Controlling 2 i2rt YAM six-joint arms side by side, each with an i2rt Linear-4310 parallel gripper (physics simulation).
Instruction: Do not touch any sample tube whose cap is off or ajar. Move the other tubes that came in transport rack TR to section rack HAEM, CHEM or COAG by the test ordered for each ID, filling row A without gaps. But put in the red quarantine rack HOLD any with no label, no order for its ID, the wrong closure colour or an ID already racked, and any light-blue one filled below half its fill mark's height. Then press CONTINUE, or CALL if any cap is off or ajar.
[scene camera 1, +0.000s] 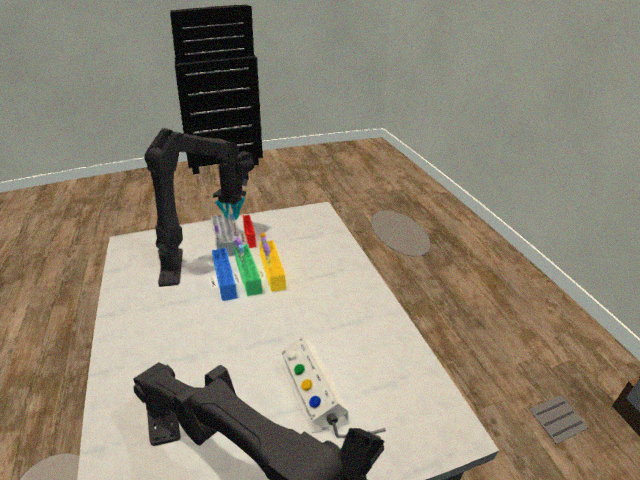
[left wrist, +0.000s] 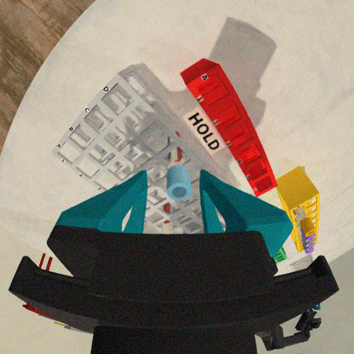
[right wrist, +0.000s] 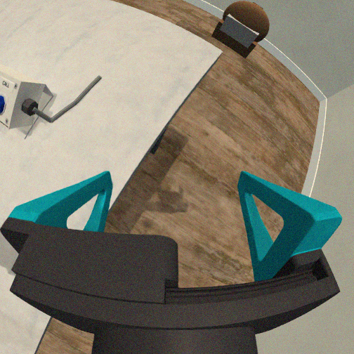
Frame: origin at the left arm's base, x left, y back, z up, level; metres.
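Seen in the pictures: left gripper, fingertip midpoint: (scene camera 1: 232, 218); left arm's base, link origin: (scene camera 1: 171, 267); right arm's base, link origin: (scene camera 1: 162, 408).
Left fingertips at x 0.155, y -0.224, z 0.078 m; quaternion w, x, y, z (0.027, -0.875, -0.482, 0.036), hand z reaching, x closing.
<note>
Pixels of each thing's top centre, then the offset from my left fingertips to it. "spot": a spot on its surface instead. Level surfaces: height alone.
- pale grey transport rack TR, top centre: (scene camera 1: 225, 227) dx -0.026, dy +0.027, dz -0.021 m
- rack, top centre: (scene camera 1: 248, 224) dx -0.020, dy -0.057, dz -0.021 m
- white button box, surface spot: (scene camera 1: 309, 380) spot: dx -0.762, dy -0.143, dz -0.003 m
- table, surface height: dz -0.078 m
The pale grey transport rack TR (scene camera 1: 225, 242) (left wrist: 89, 164) stands at the table's far end. A tube with a light-blue cap (left wrist: 179, 183) stands in it, between and just beyond the fingertips of my left gripper (scene camera 1: 230, 212) (left wrist: 173, 177), which is open, partly spread, and above the rack. The red HOLD rack (scene camera 1: 249, 230) (left wrist: 230, 120) beside it shows no tube. Blue (scene camera 1: 225, 279), green (scene camera 1: 250, 273) and yellow (scene camera 1: 275, 268) (left wrist: 299, 186) section racks stand nearer; tubes show in the green and yellow ones. Their tube labels are unreadable. My right gripper (right wrist: 174, 178) is open and empty over the table's edge.
A white button box (scene camera 1: 310, 379) (right wrist: 20, 95) with green, yellow and blue buttons lies on the near half of the table (scene camera 1: 196, 330); a grey cable leaves its near end. CALL is printed by the blue button. A black cabinet (scene camera 1: 217, 77) stands behind the table.
</note>
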